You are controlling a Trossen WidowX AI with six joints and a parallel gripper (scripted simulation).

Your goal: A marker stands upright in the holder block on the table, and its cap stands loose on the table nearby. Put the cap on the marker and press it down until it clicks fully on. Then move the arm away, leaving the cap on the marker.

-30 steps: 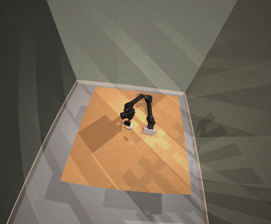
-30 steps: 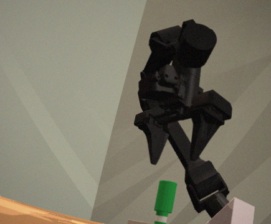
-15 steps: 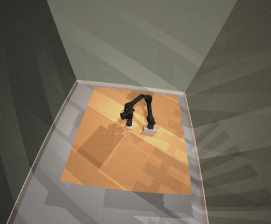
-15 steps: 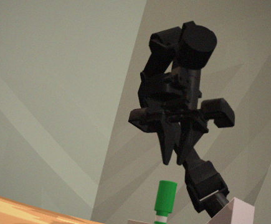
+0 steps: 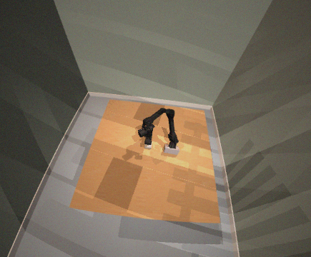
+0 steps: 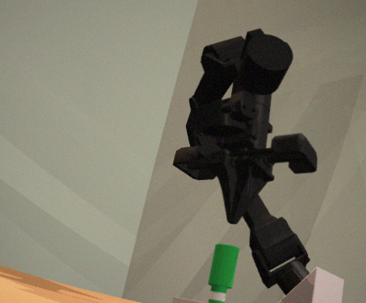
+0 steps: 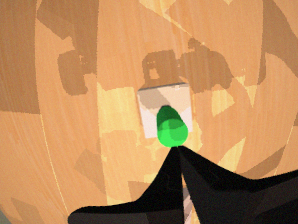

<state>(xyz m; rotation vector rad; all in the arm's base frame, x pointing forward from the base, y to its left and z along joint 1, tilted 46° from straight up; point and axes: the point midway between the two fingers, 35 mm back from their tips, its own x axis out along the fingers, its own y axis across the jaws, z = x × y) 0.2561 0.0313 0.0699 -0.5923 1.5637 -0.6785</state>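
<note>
Right now my gripper tip is 5 cm above the green cap. Also, from my gripper tip: white marker band (9 cm below).
</note>
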